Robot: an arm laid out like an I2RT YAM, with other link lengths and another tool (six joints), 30 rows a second.
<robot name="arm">
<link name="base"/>
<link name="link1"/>
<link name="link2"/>
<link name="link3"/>
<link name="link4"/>
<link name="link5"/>
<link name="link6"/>
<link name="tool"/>
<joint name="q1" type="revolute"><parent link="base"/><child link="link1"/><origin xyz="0 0 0.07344" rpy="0 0 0"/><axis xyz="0 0 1"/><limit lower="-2.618" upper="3.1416"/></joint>
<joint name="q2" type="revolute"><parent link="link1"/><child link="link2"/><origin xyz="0.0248 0.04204 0.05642" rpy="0 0 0"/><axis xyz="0 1 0"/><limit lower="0" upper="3.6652"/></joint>
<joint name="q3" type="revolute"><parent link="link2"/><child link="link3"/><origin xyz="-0.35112 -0.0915 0" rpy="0 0 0"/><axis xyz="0 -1 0"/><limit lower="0" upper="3.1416"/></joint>
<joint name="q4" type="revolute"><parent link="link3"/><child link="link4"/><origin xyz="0.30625 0.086 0.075" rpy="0 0 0"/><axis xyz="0 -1 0"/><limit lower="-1.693" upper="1.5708"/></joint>
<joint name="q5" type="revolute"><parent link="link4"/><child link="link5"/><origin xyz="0.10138 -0.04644 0.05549" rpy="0 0 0"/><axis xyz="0 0 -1"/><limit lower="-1.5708" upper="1.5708"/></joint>
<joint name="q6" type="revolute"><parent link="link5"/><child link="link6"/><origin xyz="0.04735 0 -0.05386" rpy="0 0 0"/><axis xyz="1 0 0"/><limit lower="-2.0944" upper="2.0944"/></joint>
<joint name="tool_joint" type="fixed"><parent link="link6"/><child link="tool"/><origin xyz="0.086 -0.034 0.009" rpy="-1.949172 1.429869 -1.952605"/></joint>
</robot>
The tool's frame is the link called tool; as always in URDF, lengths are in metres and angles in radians.
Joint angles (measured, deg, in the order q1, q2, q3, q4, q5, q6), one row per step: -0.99, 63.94, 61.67, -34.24, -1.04, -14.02; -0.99, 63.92, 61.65, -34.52, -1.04, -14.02; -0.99, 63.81, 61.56, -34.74, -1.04, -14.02; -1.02, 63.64, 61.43, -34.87, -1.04, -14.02; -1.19, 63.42, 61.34, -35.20, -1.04, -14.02; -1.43, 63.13, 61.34, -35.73, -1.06, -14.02; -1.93, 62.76, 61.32, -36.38, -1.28, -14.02; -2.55, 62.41, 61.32, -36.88, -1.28, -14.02; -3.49, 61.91, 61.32, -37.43, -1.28, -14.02; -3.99, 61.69, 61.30, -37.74, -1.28, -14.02
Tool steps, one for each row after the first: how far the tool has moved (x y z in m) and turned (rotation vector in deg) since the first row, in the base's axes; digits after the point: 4 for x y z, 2 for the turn. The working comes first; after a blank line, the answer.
Tool pose at each row, in the base's axes (x y z in m, rotation vector in deg; the steps are taken from these numbers as rounded here): 0.3790, -0.0448, 0.3831, -23.12, 127.72, -12.08; 0.3782, -0.0448, 0.3820, -23.17, 127.99, -12.03; 0.3772, -0.0448, 0.3812, -23.21, 128.19, -12.00; 0.3760, -0.0450, 0.3806, -23.19, 128.29, -12.00; 0.3741, -0.0461, 0.3800, -23.04, 128.52, -12.05; 0.3714, -0.0475, 0.3799, -22.82, 128.81, -12.11; 0.3680, -0.0501, 0.3797, -22.44, 129.19, -12.07; 0.3648, -0.0540, 0.3801, -21.77, 129.48, -12.36; 0.3604, -0.0598, 0.3811, -20.72, 129.75, -12.84; 0.3582, -0.0628, 0.3812, -20.17, 129.97, -13.08

-0.0008, 0.0000, -0.0011, 0.01, 0.28, 0.00; -0.0018, 0.0000, -0.0019, 0.00, 0.48, 0.00; -0.0030, -0.0002, -0.0025, 0.00, 0.57, -0.03; -0.0049, -0.0013, -0.0031, 0.01, 0.77, -0.20; -0.0076, -0.0027, -0.0032, 0.03, 1.00, -0.42; -0.0110, -0.0053, -0.0034, 0.18, 1.31, -0.75; -0.0142, -0.0092, -0.0030, 0.19, 1.45, -1.36; -0.0186, -0.0150, -0.0020, 0.20, 1.51, -2.31; -0.0208, -0.0180, -0.0019, 0.21, 1.61, -2.81
